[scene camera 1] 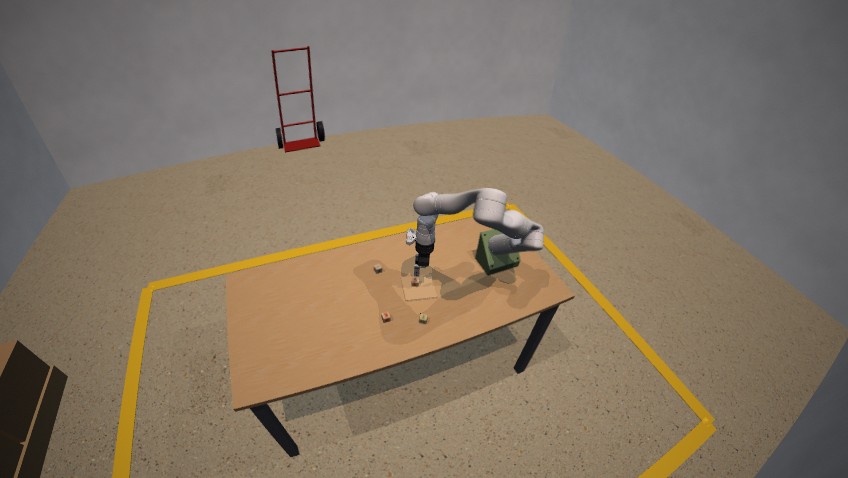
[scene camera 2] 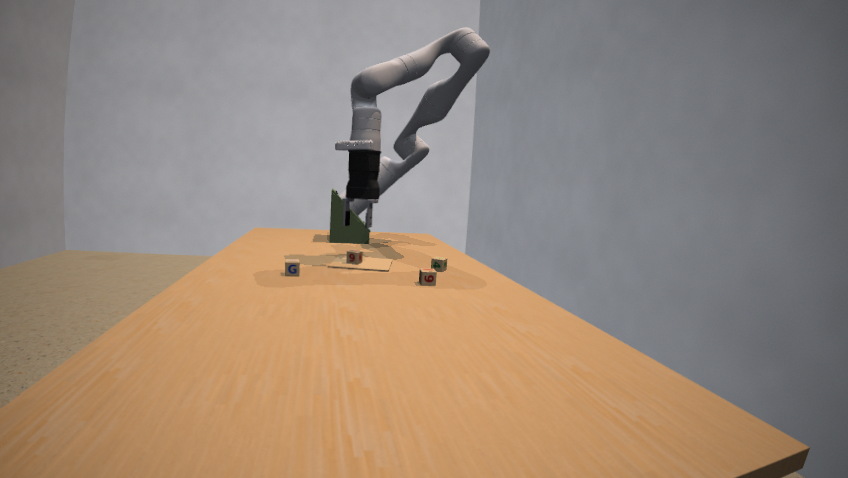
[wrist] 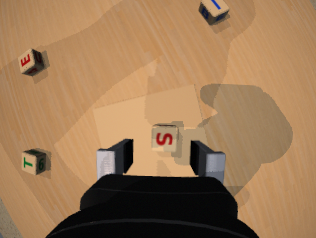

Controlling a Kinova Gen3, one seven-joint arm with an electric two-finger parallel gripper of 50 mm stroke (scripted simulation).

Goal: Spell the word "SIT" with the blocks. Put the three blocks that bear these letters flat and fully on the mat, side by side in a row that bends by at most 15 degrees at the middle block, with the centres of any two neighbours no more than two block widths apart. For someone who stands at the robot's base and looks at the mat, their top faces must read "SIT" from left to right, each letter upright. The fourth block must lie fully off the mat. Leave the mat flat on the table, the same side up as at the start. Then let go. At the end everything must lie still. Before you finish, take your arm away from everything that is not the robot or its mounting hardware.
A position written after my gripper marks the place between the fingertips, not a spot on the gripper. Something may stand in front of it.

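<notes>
Visible to me: my gripper (scene camera 2: 357,226) and again (wrist: 161,152); also a tan mat (wrist: 132,119).
</notes>
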